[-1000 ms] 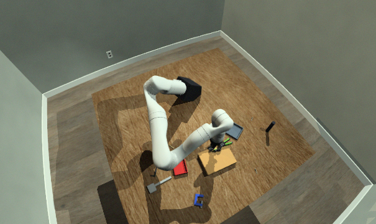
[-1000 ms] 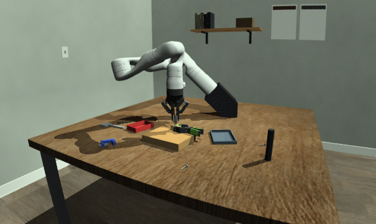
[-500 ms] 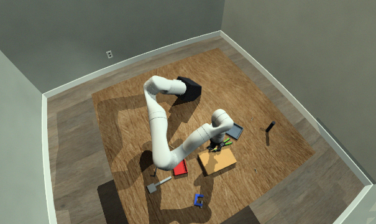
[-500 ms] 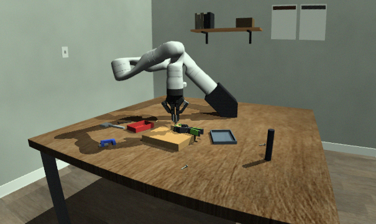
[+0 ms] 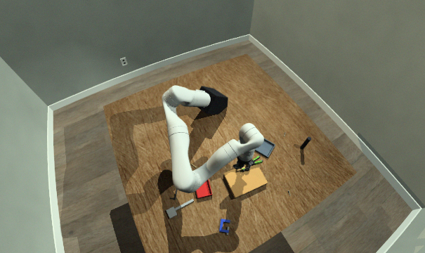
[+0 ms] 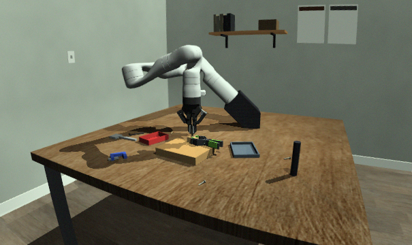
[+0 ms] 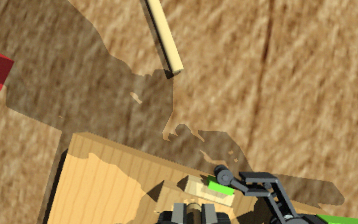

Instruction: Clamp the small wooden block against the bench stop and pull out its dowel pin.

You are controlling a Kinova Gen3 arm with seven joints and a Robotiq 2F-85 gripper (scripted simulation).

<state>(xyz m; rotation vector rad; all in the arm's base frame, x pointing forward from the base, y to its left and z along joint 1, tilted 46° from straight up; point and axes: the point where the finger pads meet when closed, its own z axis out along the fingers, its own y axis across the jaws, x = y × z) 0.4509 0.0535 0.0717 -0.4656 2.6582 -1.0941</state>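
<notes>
The dowel pin lies 20 mm below my hand. The rest, counted from my hand: thin pale stick 120 mm behind, 90 mm below, 50 mm to the right; then small wooden block 50 mm below; then tan bench board 70 mm below, 60 mm ahead.
</notes>
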